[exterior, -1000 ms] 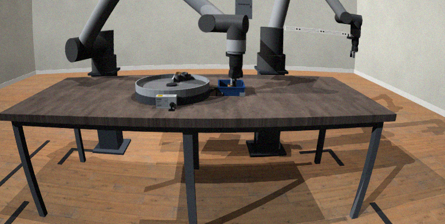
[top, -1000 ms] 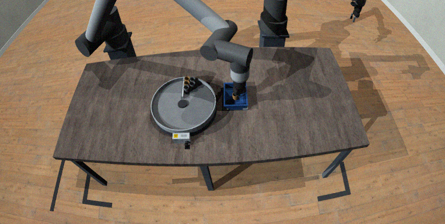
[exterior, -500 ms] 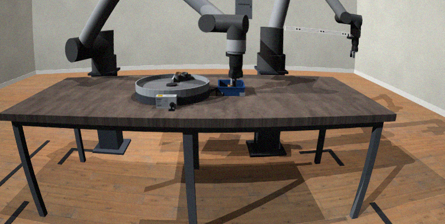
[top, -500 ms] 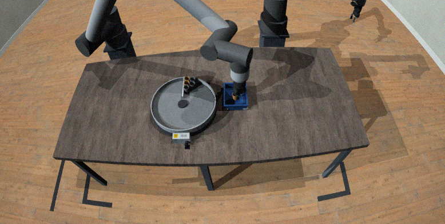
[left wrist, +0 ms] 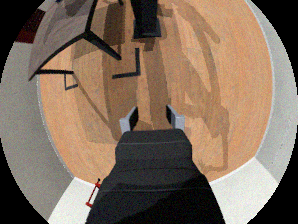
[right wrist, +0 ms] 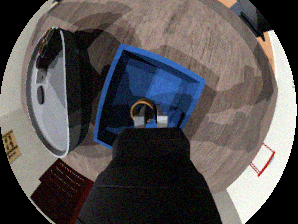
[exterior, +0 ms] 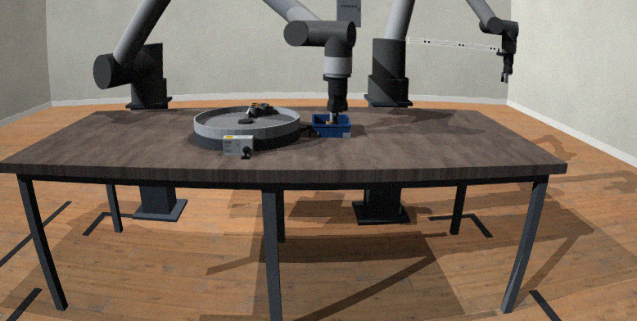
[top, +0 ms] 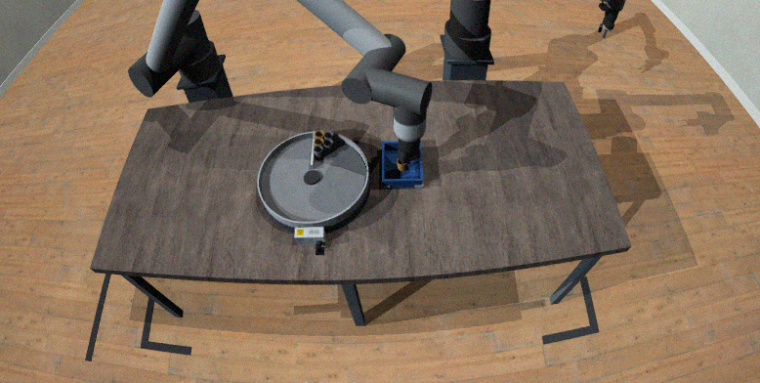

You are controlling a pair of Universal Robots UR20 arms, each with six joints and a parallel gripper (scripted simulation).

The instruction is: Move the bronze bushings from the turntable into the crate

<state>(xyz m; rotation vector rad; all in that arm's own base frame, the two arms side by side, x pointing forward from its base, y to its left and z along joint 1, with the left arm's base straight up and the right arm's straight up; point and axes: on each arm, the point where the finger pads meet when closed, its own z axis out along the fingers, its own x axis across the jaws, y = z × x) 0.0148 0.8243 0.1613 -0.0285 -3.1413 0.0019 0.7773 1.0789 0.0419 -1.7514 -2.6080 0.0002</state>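
Note:
Now: right hand 2 cm above the blue crate, 1 cm to the left of it and 1 cm short of it.

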